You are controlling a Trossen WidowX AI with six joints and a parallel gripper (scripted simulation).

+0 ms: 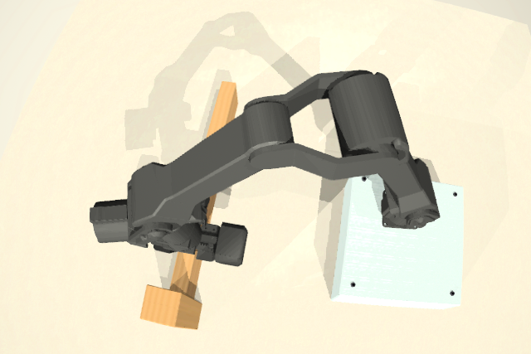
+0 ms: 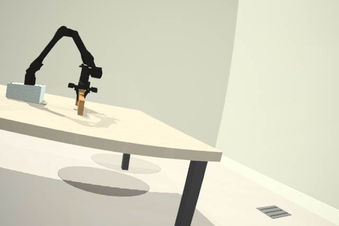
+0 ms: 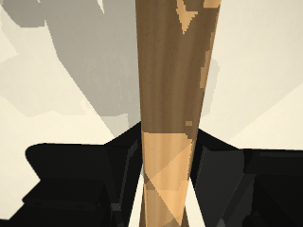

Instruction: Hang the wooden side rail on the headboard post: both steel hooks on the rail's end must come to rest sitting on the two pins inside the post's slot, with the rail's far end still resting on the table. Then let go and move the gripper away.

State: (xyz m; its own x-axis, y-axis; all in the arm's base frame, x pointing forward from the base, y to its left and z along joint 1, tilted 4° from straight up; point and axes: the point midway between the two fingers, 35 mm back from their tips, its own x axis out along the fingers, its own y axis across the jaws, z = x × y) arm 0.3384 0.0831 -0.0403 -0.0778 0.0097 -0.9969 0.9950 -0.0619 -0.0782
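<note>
Right now the headboard post is 11 cm to the left of my gripper tip and 5 cm above it.
</note>
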